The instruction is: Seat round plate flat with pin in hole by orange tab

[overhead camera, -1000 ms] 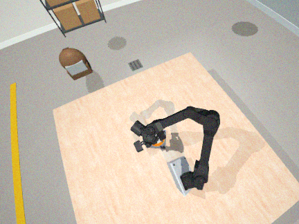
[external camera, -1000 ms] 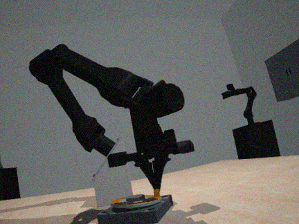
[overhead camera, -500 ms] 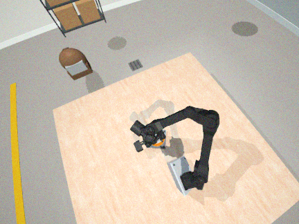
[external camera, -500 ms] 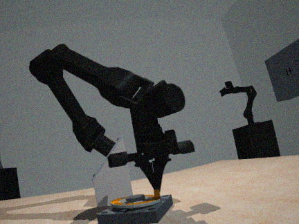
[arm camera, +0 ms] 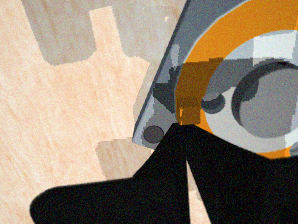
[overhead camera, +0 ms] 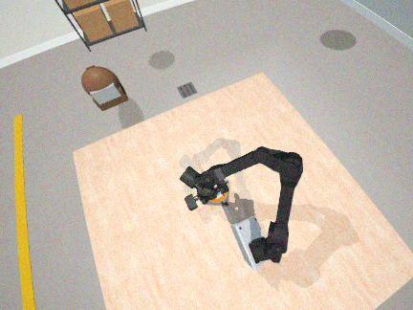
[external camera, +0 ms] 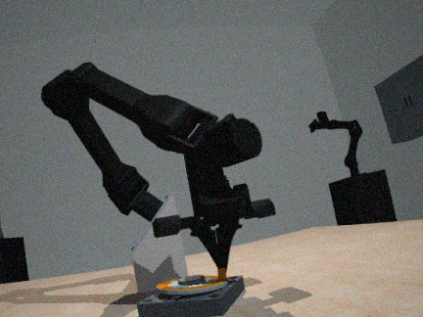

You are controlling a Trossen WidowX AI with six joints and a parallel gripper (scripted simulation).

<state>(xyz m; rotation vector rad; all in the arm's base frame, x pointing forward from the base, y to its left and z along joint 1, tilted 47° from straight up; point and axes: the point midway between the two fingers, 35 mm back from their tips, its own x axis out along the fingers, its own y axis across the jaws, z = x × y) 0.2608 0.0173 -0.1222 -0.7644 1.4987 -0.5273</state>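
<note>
The square base is 5 cm to the right of my gripper tip, 1 cm below it and 1 cm ahead of it.
</note>
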